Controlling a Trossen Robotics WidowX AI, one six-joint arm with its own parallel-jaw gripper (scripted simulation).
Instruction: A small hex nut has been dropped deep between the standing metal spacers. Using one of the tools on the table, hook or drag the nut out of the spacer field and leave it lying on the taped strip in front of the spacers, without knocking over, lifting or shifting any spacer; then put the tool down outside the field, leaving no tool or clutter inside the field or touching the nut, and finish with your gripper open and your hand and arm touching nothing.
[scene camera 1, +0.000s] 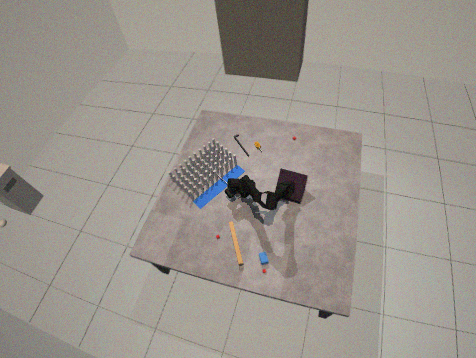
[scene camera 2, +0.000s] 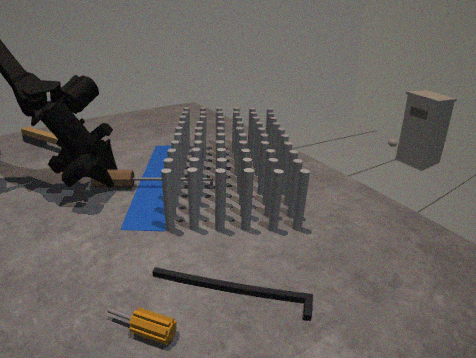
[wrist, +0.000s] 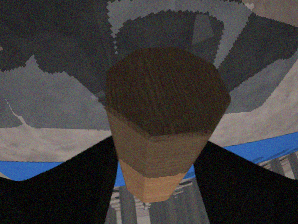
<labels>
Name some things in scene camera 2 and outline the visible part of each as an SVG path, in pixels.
My gripper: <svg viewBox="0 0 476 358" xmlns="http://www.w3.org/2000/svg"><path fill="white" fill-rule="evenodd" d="M75 117L62 132L55 136L58 138L57 145L62 149L58 156L53 156L50 159L49 167L56 174L63 172L62 181L68 187L77 183L83 177L90 177L112 188L115 184L107 170L117 169L116 161L111 150L111 140L108 139L104 142L101 139L104 136L109 136L113 129L108 124L101 123L95 130L89 132L83 126L84 119L78 120Z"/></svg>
A black L-shaped hex key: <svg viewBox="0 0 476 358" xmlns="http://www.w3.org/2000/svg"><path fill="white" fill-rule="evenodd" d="M153 268L153 276L165 280L241 295L304 303L303 320L311 321L313 294L277 290L261 286L255 287L156 267Z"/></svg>
</labels>
